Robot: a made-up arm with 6 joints. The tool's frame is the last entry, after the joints.
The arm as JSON. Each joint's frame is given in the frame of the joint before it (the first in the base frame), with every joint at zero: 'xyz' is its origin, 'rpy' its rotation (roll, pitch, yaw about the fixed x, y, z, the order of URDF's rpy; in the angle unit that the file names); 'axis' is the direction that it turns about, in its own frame. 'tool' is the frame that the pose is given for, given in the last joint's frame.
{
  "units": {
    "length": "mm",
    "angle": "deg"
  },
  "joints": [
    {
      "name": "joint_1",
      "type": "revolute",
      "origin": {
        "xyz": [
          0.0,
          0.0,
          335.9
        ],
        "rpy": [
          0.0,
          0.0,
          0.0
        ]
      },
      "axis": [
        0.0,
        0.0,
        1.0
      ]
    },
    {
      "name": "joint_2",
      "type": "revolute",
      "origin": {
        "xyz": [
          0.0,
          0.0,
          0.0
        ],
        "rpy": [
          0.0,
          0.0,
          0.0
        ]
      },
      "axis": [
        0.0,
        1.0,
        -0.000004
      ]
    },
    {
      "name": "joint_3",
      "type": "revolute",
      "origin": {
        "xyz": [
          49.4,
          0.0,
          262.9
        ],
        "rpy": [
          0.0,
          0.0,
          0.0
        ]
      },
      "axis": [
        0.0,
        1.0,
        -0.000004
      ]
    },
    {
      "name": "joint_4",
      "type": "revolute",
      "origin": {
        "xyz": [
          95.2,
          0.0,
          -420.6
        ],
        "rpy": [
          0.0,
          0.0,
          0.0
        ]
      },
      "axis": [
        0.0,
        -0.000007,
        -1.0
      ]
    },
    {
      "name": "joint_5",
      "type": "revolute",
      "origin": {
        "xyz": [
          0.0,
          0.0,
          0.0
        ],
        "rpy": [
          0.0,
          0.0,
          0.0
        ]
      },
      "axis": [
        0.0,
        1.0,
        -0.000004
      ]
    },
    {
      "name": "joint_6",
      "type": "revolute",
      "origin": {
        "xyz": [
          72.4,
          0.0,
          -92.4
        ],
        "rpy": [
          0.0,
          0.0,
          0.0
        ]
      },
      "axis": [
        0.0,
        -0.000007,
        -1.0
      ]
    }
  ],
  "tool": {
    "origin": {
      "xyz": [
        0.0,
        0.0,
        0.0
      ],
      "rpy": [
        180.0,
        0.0,
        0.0
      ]
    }
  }
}
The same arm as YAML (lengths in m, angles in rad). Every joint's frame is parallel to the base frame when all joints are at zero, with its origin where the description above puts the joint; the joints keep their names.
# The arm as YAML. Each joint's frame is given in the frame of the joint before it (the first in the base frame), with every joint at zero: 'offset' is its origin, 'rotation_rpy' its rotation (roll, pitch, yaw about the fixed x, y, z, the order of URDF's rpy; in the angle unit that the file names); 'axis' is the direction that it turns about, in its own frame. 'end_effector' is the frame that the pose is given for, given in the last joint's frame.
length_unit: m
angle_unit: rad
chain:
  - id: joint_1
    offset: [0.0, 0.0, 0.3359]
    rotation_rpy: [0.0, 0.0, 0.0]
    axis: [0.0, 0.0, 1.0]
  - id: joint_2
    offset: [0.0, 0.0, 0.0]
    rotation_rpy: [0.0, 0.0, 0.0]
    axis: [0.0, 1.0, 0.0]
  - id: joint_3
    offset: [0.0494, 0.0, 0.2629]
    rotation_rpy: [0.0, 0.0, 0.0]
    axis: [0.0, 1.0, 0.0]
  - id: joint_4
    offset: [0.0952, 0.0, -0.4206]
    rotation_rpy: [0.0, 0.0, 0.0]
    axis: [0.0, 0.0, -1.0]
  - id: joint_5
    offset: [0.0, 0.0, 0.0]
    rotation_rpy: [0.0, 0.0, 0.0]
    axis: [0.0, 1.0, 0.0]
  - id: joint_6
    offset: [0.0724, 0.0, -0.0924]
    rotation_rpy: [0.0, 0.0, 0.0]
    axis: [0.0, 0.0, -1.0]
end_effector:
  offset: [0.0, 0.0, 0.0]
  rotation_rpy: [3.1416, 0.0, 0.0]

